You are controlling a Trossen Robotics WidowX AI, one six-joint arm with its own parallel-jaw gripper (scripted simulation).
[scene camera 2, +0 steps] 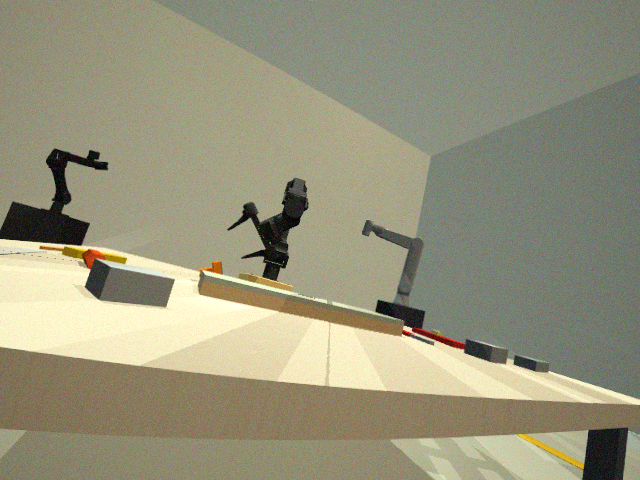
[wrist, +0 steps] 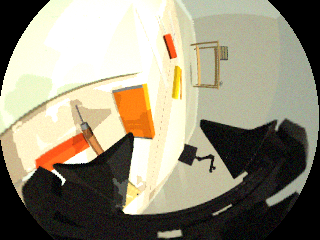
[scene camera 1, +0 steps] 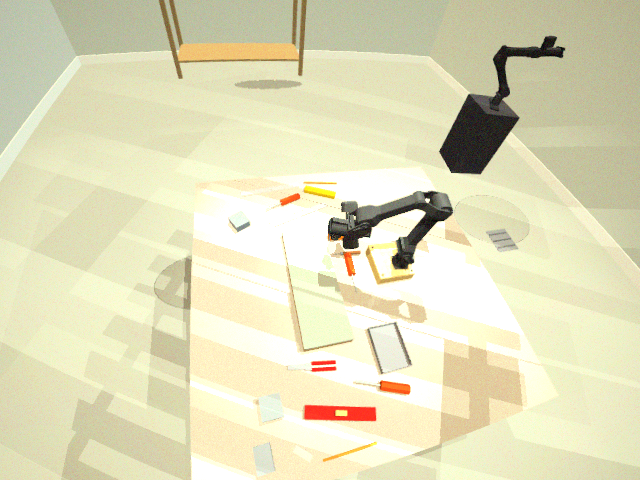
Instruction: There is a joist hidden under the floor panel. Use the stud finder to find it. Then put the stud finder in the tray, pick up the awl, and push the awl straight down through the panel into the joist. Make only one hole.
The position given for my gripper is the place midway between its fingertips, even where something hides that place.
Observation:
My gripper (scene camera 2: 234, 244) is open, with nothing in its grasp. I also see an orange stud finder (wrist: 133, 102), a grey block (scene camera 2: 109, 281) and a red level (scene camera 1: 314, 412).
My gripper also shows in the wrist view (wrist: 168, 129). The wrist view does not show the red level: it is out of frame.

